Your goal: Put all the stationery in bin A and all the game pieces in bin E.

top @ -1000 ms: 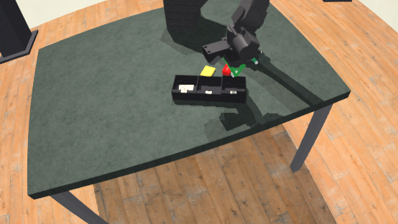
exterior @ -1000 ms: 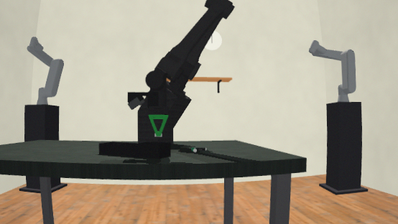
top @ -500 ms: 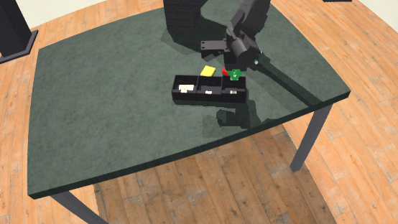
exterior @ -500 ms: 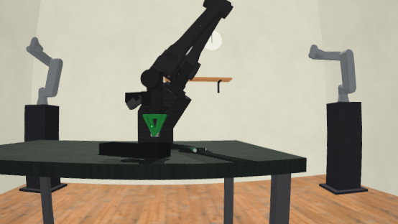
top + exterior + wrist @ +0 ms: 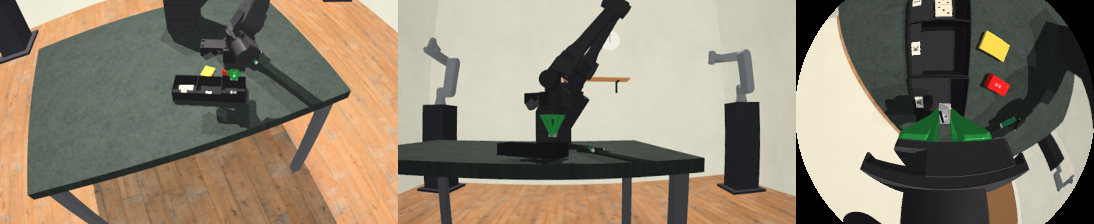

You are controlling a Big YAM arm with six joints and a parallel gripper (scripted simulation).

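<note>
Right now my hand is 11 cm past the yellow block, 7 cm to the left of it and 7 cm above it. From my hand the other things lie so: grey piece: right at my hand; red block: 11 cm behind, 7 cm below, 1 cm to the left; bin row: 8 cm to the right, 5 cm below, 2 cm behind.
</note>
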